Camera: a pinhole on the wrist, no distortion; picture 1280 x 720 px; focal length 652.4 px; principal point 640.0 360.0 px. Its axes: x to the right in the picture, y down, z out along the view. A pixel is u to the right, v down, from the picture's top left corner.
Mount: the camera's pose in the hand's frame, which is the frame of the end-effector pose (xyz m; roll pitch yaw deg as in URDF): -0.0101 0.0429 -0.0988 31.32 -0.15 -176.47
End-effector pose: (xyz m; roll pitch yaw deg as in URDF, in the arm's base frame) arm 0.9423 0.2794 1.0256 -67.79 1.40 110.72
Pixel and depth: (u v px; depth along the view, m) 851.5 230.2 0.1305
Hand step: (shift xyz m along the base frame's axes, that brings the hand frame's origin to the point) -0.0240 -0.0738 -0.1193
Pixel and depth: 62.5 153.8 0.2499
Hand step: -0.2215 0.1235 -0.2119
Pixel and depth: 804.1 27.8 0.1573
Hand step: -0.0399 -0.0824 -0.1770
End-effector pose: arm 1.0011 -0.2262 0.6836 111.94 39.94 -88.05
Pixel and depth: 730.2 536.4 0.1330
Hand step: -0.0605 -0.0184 0.0669
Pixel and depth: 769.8 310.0 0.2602
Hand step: -0.1755 -0.0389 0.1492
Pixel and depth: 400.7 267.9 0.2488
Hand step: -0.1605 -0.1613 0.0743
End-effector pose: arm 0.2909 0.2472 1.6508 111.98 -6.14 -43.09
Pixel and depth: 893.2 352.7 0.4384
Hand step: -0.3923 -0.1158 0.1210
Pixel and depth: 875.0 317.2 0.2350
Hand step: -0.1880 -0.0323 0.1133
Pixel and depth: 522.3 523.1 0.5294
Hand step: -0.2685 -0.3927 0.0454
